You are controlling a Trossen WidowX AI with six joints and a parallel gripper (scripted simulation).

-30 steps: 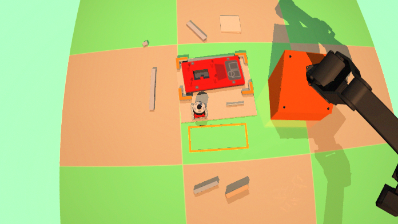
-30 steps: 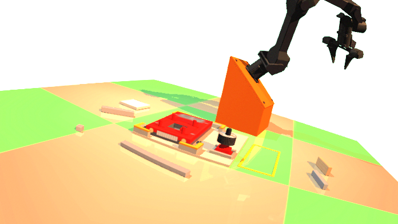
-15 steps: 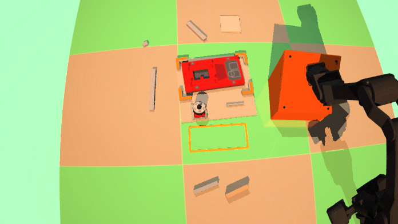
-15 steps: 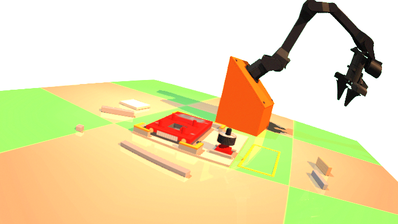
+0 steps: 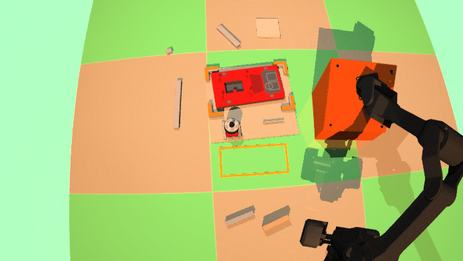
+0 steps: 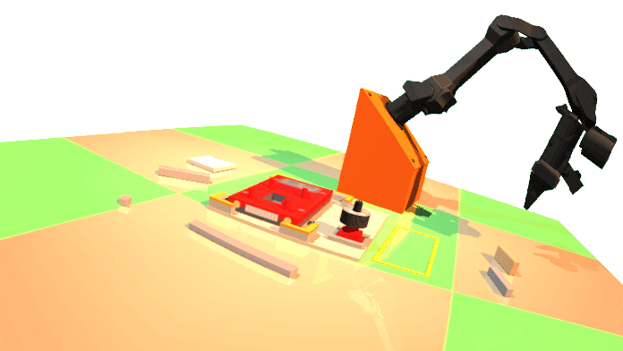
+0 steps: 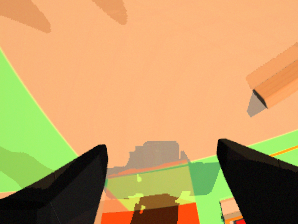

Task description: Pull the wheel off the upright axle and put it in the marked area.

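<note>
Right now the dark ribbed wheel is 19 cm ahead of my gripper tip, 33 cm to the right of it and 5 cm below it.
</note>
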